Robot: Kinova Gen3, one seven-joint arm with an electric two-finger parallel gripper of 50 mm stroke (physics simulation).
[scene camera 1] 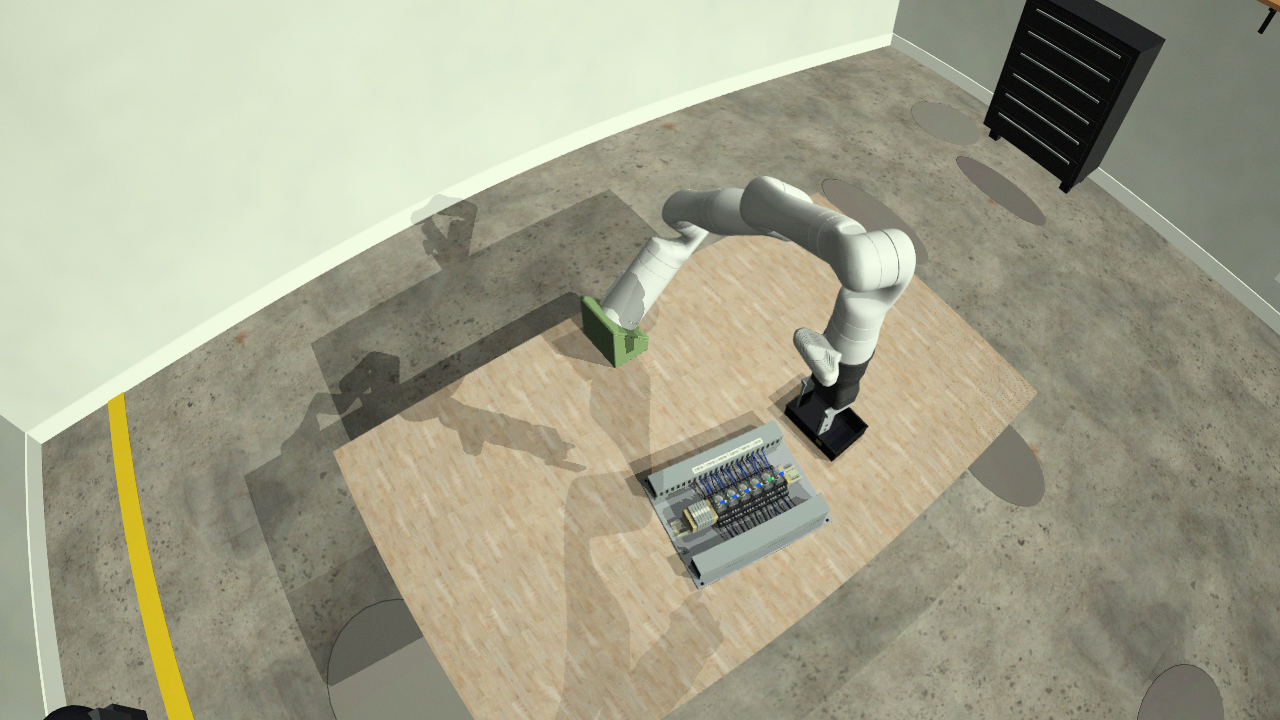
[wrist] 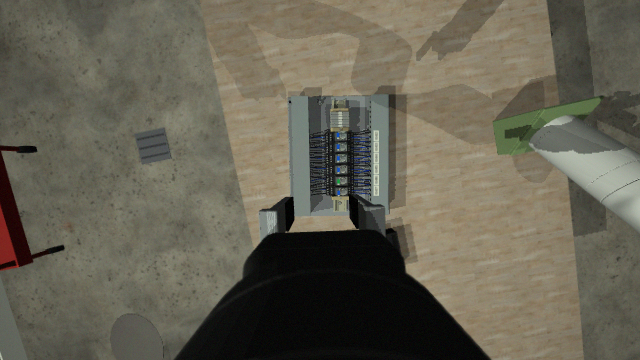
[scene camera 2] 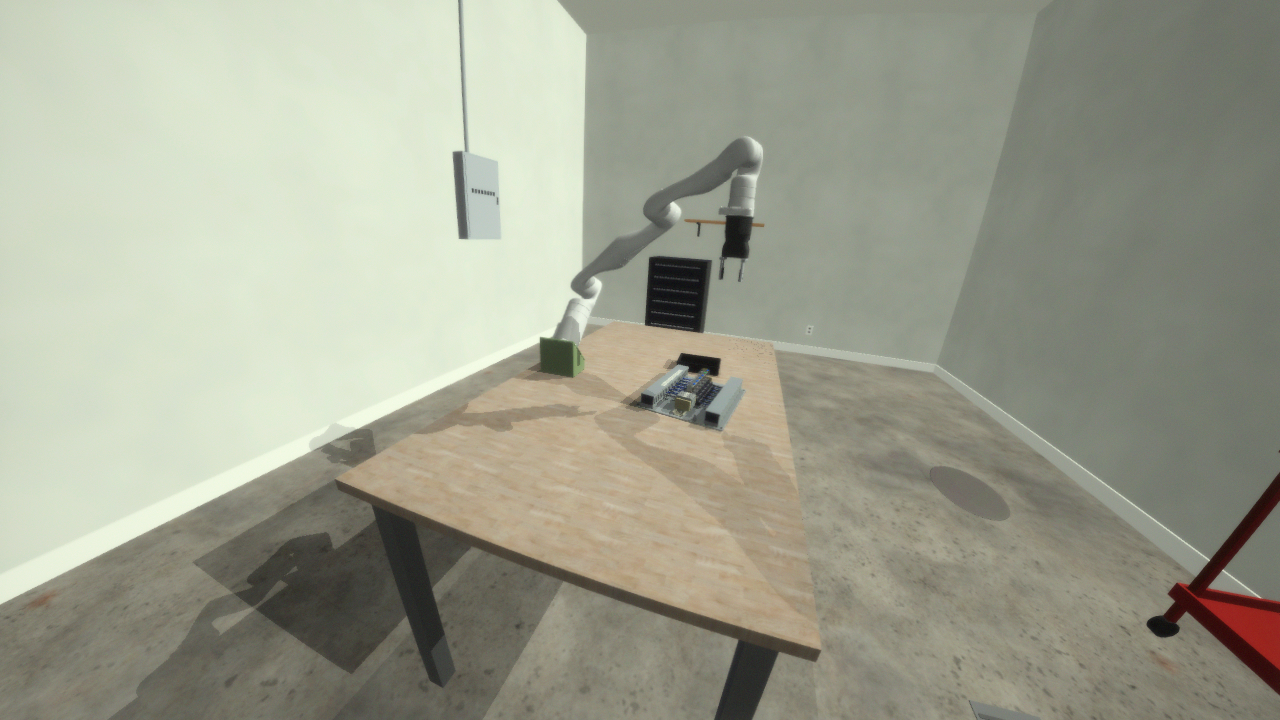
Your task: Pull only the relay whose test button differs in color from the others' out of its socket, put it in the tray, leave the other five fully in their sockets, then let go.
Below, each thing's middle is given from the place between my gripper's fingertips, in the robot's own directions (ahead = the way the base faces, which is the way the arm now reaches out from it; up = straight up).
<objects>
Right now the grey panel (scene camera 1: pixel 669 508) is 6 cm behind my hand, 5 cm to the right of it and 37 cm below it.
</objects>
